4 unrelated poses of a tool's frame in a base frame.
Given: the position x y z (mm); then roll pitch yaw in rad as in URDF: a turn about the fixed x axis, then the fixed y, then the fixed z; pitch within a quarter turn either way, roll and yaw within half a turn.
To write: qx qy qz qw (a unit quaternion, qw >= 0); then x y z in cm. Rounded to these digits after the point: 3 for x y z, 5 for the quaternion.
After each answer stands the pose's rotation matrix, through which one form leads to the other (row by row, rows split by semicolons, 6 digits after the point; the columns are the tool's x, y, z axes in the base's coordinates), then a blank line. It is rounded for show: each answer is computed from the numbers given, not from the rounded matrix.
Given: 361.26 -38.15 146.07 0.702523 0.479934 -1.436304
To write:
0.39851 -0.05187 -0.66169 0.63297 36.126 -3.815 14.607
0.118939 0.796326 -0.593059; -0.879015 -0.193307 -0.435849; -0.461721 0.573147 0.676991

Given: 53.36 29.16 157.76 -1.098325 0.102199 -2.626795
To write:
-0.09057 0.51521 -0.81700 0.24263 5.336 2.916 15.776
-0.865851 0.303137 0.398008; -0.489790 -0.351377 -0.797897; -0.102021 -0.885800 0.452714

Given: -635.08 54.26 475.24 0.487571 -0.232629 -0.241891
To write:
0.22441 -0.14072 -0.08848 0.96021 -63.508 5.426 47.524
0.944735 0.106769 -0.309963; -0.233087 0.883623 -0.406055; 0.230537 0.455862 0.859676

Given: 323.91 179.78 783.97 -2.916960 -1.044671 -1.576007
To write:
0.64701 -0.57111 0.41851 0.28296 32.391 17.978 78.397
-0.002617 -0.975866 0.218352; -0.502180 -0.187541 -0.844182; 0.864759 -0.111861 -0.489570

